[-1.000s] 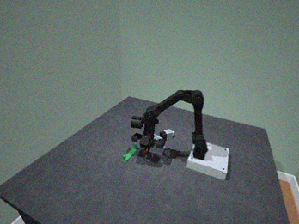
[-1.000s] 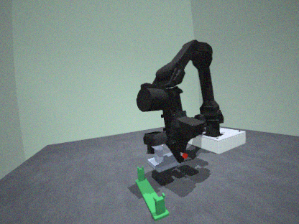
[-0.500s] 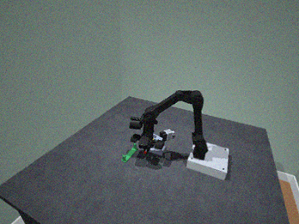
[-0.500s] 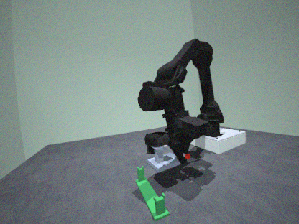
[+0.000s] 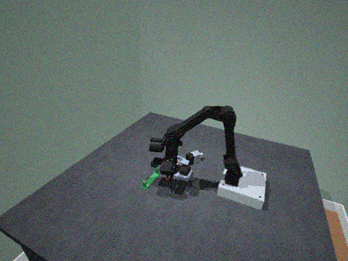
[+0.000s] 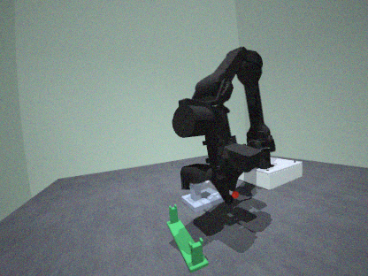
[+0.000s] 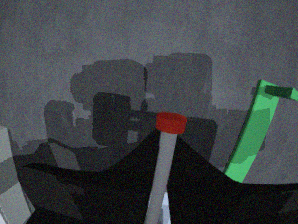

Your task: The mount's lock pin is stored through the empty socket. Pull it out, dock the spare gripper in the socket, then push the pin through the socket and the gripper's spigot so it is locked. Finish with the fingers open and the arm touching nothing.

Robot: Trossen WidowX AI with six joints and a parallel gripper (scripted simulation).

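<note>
Now: the pin rest 11 cm ahead of my gripper tip, 2 cm to the right of it and 3 cm below it. From my gripper tip the other things lie so: spare gripper 5 cm behind, 28 cm to the right, 2 cm below; grey mount 1 cm behind, 13 cm to the right.
</note>
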